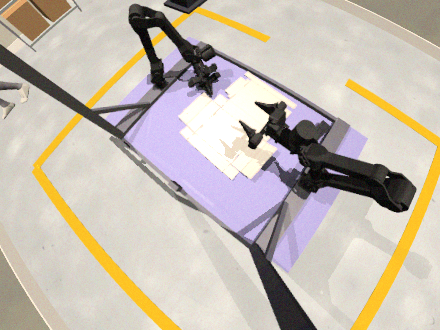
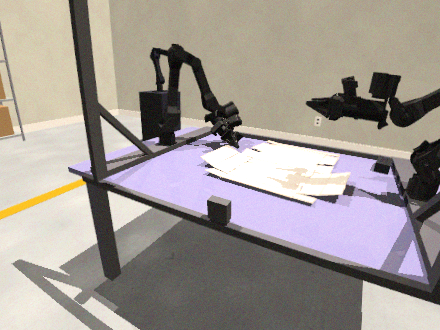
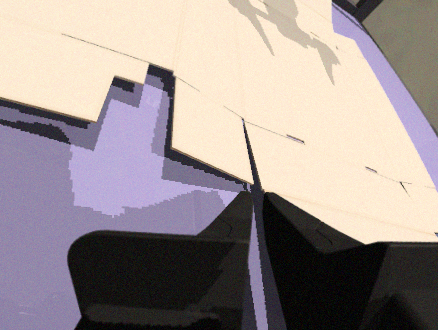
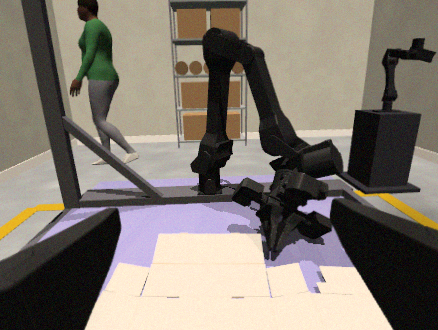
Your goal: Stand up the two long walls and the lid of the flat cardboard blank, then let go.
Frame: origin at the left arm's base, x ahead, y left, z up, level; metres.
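Seen in the pictures: left gripper, fingertip midpoint: (image 1: pixel 211 95) (image 2: pixel 237 147) (image 3: pixel 256 201) (image 4: pixel 272 250); right gripper, fingertip midpoint: (image 1: pixel 247 111) (image 2: pixel 308 101) (image 4: pixel 227 213); left arm's base at its link origin: (image 1: pixel 161 84) (image 2: pixel 166 143) (image 4: pixel 209 190); right arm's base at its link origin: (image 1: pixel 306 183) (image 2: pixel 420 196).
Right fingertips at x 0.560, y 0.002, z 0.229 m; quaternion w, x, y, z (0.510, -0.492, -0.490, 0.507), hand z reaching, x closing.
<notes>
Offsets run from my right fingertips to a thing's top centre. "spot": to the spot under its first point. Level surfaces: height alone.
The cream cardboard blank (image 1: pixel 215 132) (image 2: pixel 270 162) (image 3: pixel 210 50) (image 4: pixel 225 312) lies flat, its panels and flaps spread out; I cannot tell which panel is the lid. My left gripper (image 1: pixel 210 94) (image 2: pixel 236 144) (image 3: pixel 256 201) (image 4: pixel 272 250) is shut and points down beside the edge of an end panel @(dx -0.301, dy -0.009, dz -0.212 m) (image 4: pixel 207 247). Its tips are near the slit between this panel and a small flap @(spot: dx -0.224, dy +0.110, dz -0.237 m) (image 3: pixel 210 132); no cardboard shows between the fingers. Its right-hand finger hides part of the panel. My right gripper (image 1: pixel 248 112) (image 2: pixel 308 103) (image 4: pixel 227 213) is open and empty, high above the blank.
The blank rests on a purple table top @(dz -0.248 m) (image 1: pixel 160 142) (image 2: pixel 150 177) with dark frame rails. A dark upright post (image 2: pixel 89 90) rises at the left front corner. A dark block @(dx -0.102, dy -0.370, dz -0.191 m) (image 2: pixel 219 210) sits on the front rail. A person in green (image 4: pixel 100 55) walks behind the table.
</notes>
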